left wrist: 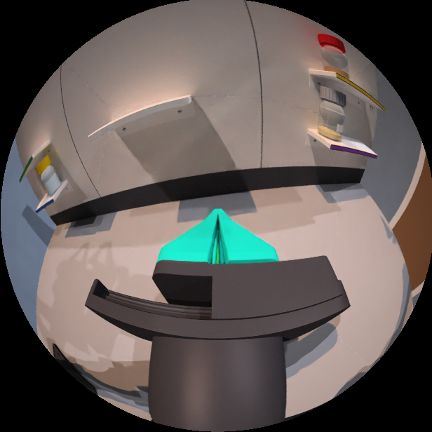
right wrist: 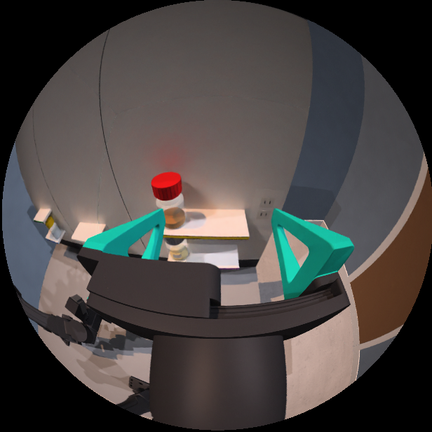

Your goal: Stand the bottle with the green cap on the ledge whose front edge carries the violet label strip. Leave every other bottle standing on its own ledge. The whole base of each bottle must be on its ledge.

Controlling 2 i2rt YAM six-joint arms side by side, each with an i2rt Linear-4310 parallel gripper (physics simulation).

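Note:
The violet-strip ledge [left wrist: 356, 143] [right wrist: 220, 254] is low on the wall at the right. A grey-capped bottle [left wrist: 332, 112] [right wrist: 178, 251] stands at its left part, with bare ledge to its right. The red-capped bottle [left wrist: 334, 59] [right wrist: 167, 187] stands on the yellow-strip ledge [left wrist: 357, 89] [right wrist: 220, 222] above. A yellow-capped bottle [left wrist: 50, 179] stands on the blue-strip ledge [left wrist: 60, 193]. My left gripper [left wrist: 217, 215] is shut, pointing toward the wall. A green sliver shows through the slit between its fingers; the green-capped bottle is otherwise hidden. My right gripper [right wrist: 218, 214] is open, in front of the right ledges.
A plain ledge [left wrist: 145, 114] [right wrist: 90, 231] without a bottle is on the middle of the wall. The green-strip ledge [left wrist: 39, 156] is above the yellow-capped bottle. The left arm [right wrist: 75, 322] shows at the lower left of the right wrist view. A wall socket [right wrist: 266, 202] is right of the ledges.

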